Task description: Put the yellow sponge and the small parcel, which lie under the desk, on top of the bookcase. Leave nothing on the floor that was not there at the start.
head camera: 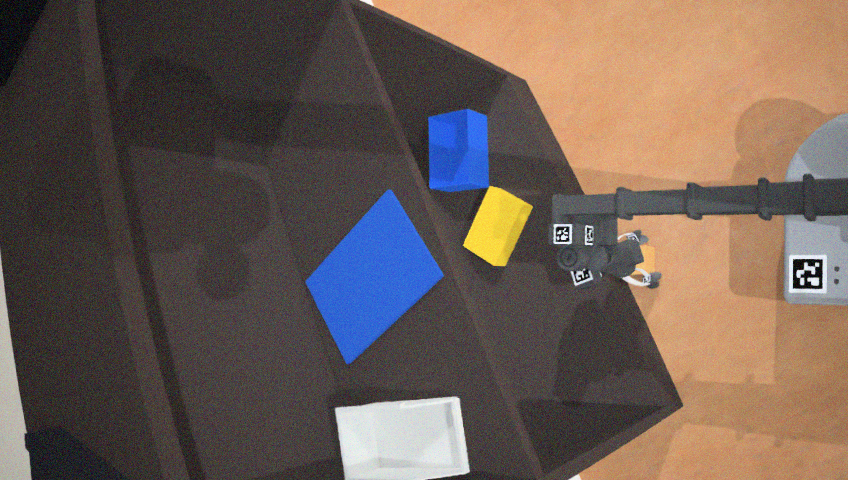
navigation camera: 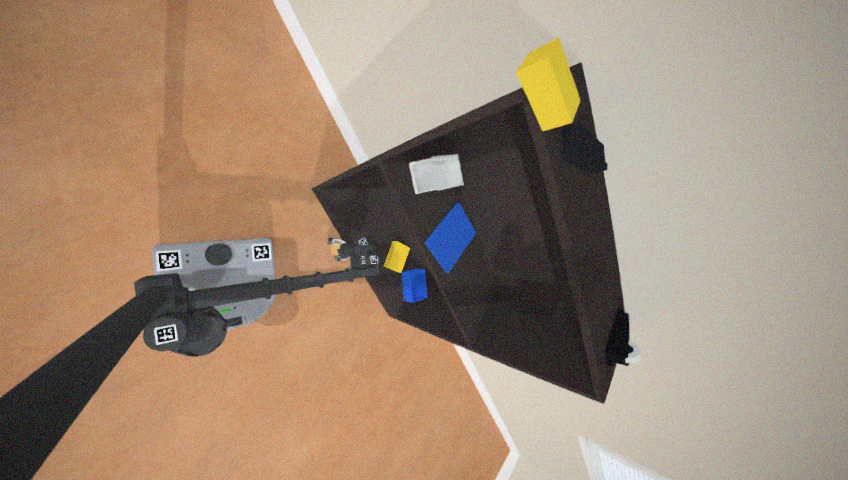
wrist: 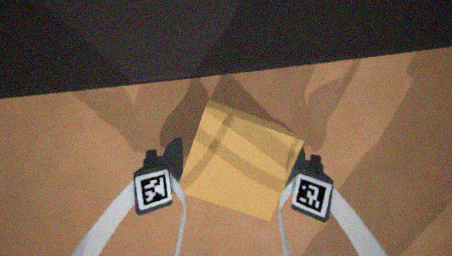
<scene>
I see my gripper (head camera: 648, 258), a small tan parcel (wrist: 237, 160), a flat blue book (head camera: 382, 267), a blue box (head camera: 458, 144) and a white tray (navigation camera: 442, 172).
The flat blue book also shows in the navigation camera view (navigation camera: 447, 242). The blue box shows as well in the navigation camera view (navigation camera: 414, 281). My gripper also shows in the wrist view (wrist: 233, 156). The wrist view does not show the flat blue book: it is out of frame. The wrist view misses the blue box: it is out of frame.
</scene>
